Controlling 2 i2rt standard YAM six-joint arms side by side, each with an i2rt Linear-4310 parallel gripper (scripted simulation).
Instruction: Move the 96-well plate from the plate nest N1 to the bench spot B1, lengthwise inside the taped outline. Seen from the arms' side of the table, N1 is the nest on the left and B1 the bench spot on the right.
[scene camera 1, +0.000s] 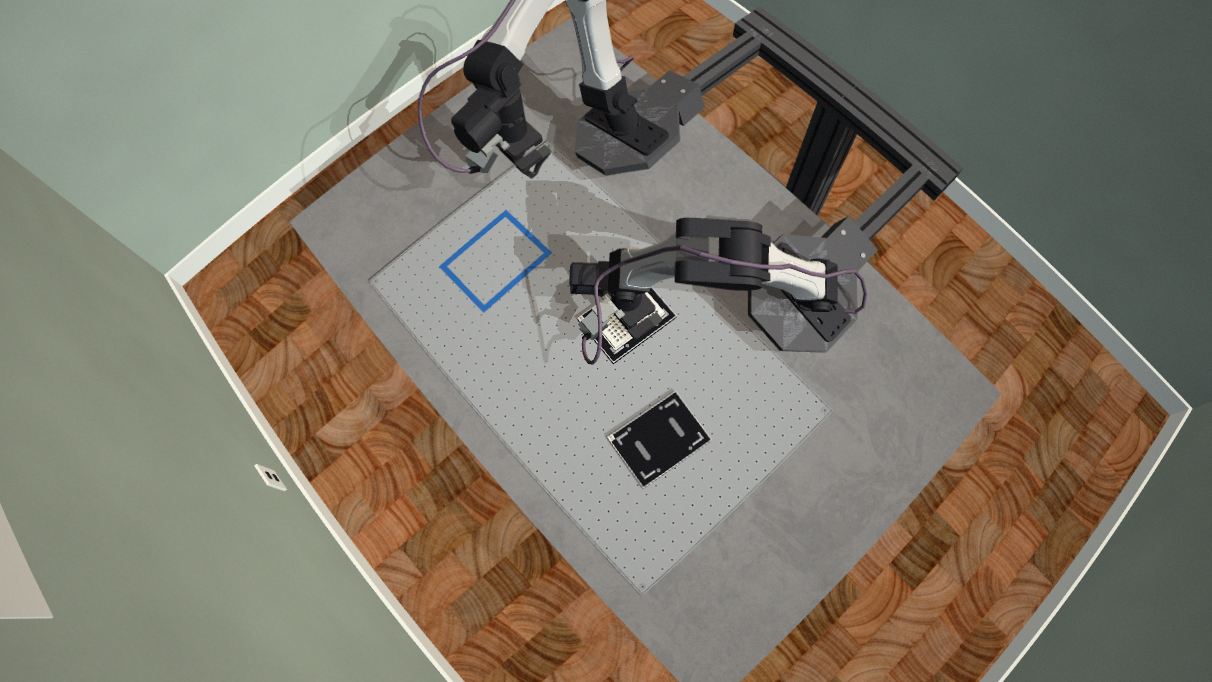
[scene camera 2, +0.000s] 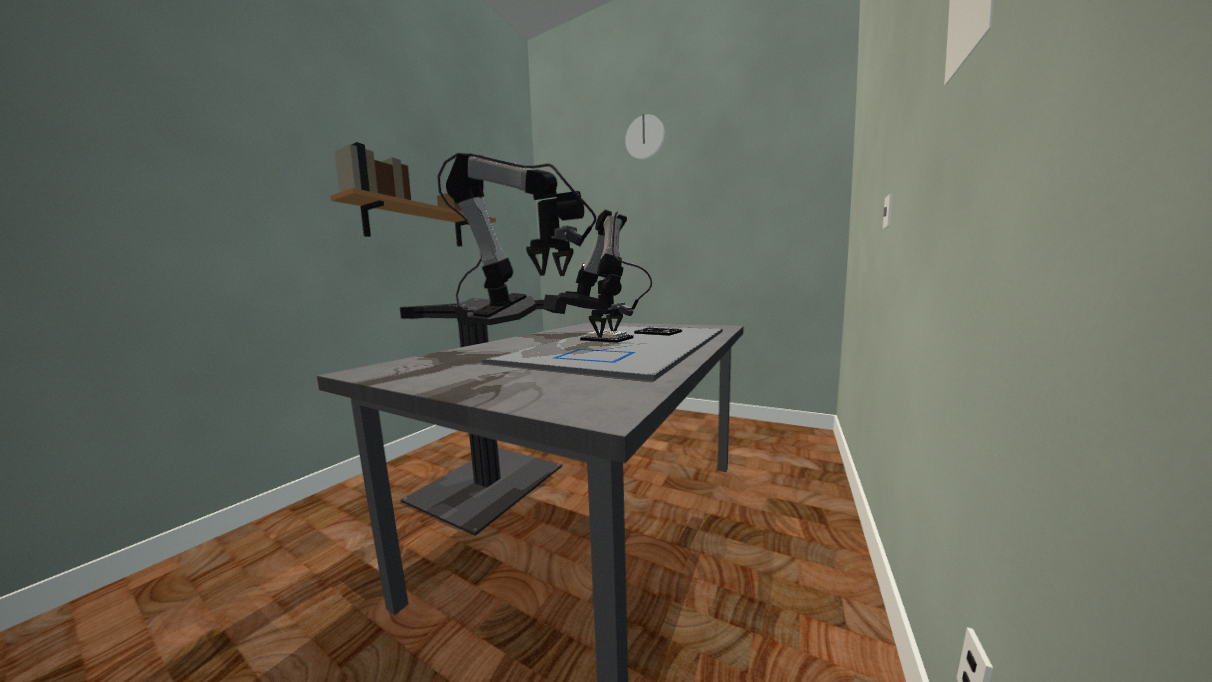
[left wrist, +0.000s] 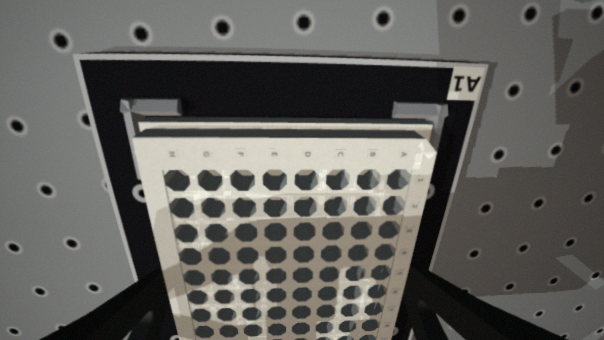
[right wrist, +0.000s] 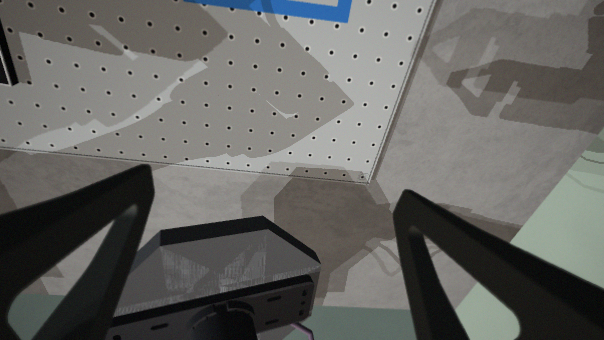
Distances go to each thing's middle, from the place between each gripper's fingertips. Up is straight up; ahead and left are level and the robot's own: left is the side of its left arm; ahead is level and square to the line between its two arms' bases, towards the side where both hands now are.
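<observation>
My left hand is right at the cream 96-well plate (scene camera 1: 616, 334), and going by their middles, that plate is the nearest to my left hand of the things named here. The A1 label (left wrist: 465, 83), counted from my left hand, is 1 cm below, 6 cm to the right and 7 cm ahead.
My right hand (scene camera 1: 518, 161) is 23 cm above the A1 label, 7 cm short of it and 25 cm to the right of it. The cream 96-well plate is 22 cm below my right hand and 31 cm to the left of it, so by its middle, the plate is nearer to my left hand than to my right hand.
</observation>
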